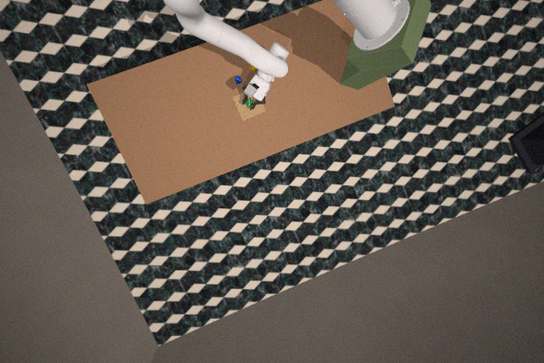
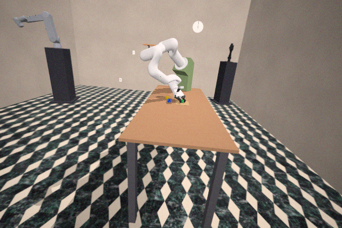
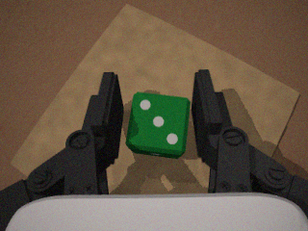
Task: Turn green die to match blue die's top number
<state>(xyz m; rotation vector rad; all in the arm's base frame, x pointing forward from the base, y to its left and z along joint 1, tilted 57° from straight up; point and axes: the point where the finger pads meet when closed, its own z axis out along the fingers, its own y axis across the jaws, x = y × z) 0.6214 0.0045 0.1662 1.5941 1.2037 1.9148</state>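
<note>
Right now the green die is 1 cm below my hand. From my hand the other things lie so: tan mat: 3 cm below; then blue die: 3 cm behind, 13 cm to the right, 1 cm below; then yellow die: 14 cm behind, 14 cm to the right, 1 cm below.
</note>
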